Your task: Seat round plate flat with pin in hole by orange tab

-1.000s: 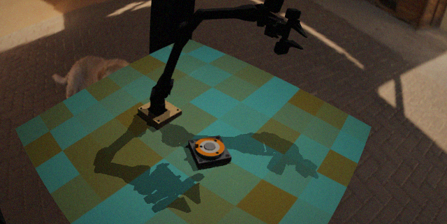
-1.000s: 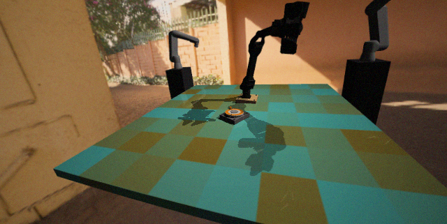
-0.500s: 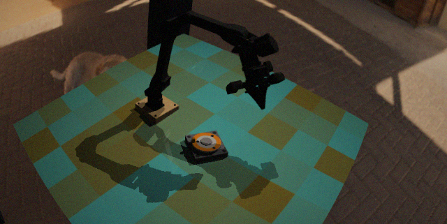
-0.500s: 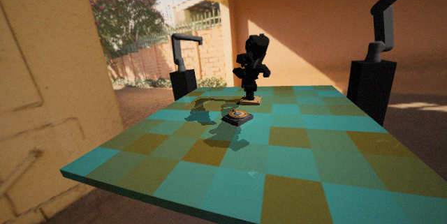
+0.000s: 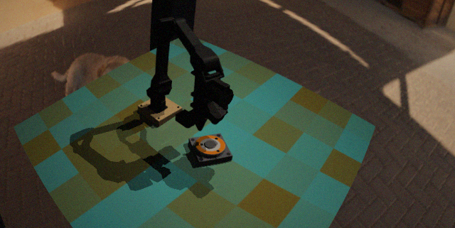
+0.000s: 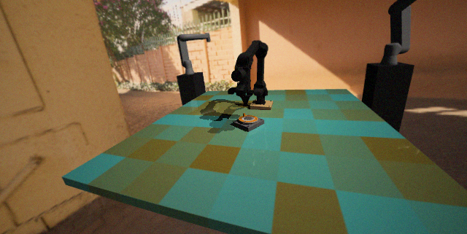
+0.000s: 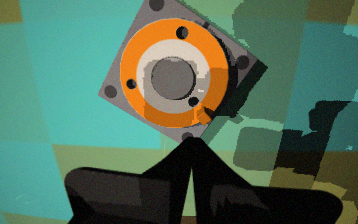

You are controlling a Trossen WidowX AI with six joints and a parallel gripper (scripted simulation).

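The round plate lies 6 cm below my gripper tip and 2 cm ahead of it.
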